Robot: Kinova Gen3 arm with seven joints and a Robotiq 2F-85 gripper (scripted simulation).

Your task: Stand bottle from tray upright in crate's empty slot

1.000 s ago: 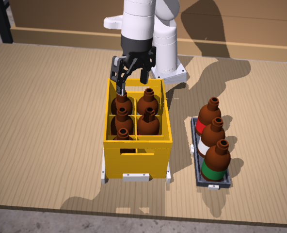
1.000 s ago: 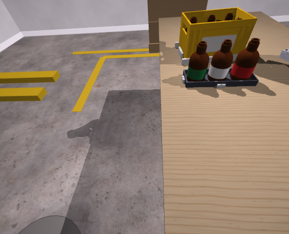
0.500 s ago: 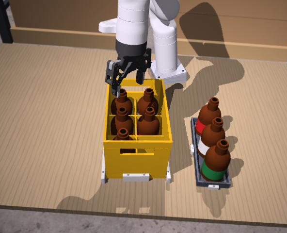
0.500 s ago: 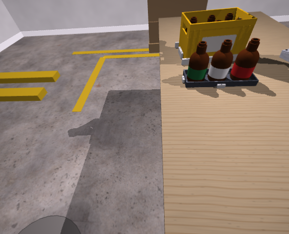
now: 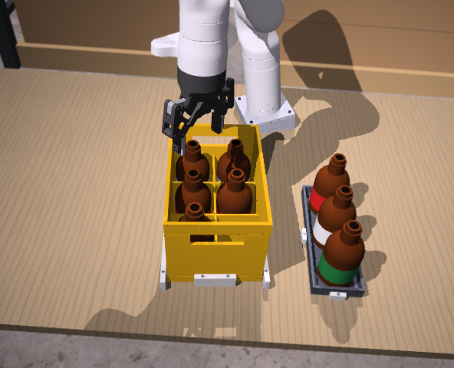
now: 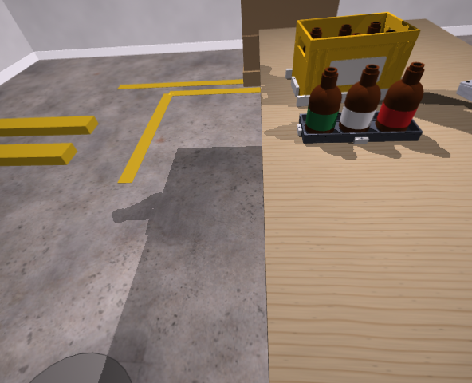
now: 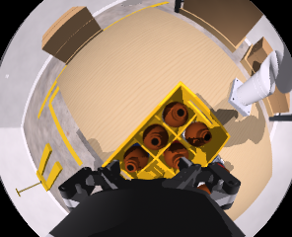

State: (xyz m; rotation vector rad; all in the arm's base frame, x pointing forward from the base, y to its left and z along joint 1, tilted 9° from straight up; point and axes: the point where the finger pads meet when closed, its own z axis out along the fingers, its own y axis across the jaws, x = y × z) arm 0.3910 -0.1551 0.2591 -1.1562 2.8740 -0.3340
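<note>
Right now my hand is 270 mm to the right of the green-banded bottle, 180 mm above it and 120 mm short of it. Round my hand: red-labelled bottle (290 mm to the left, 180 mm below, 60 mm behind); then tray (280 mm to the left, 250 mm below, 30 mm ahead); then yellow crate (180 mm below, 30 mm to the left, 10 mm behind).
</note>
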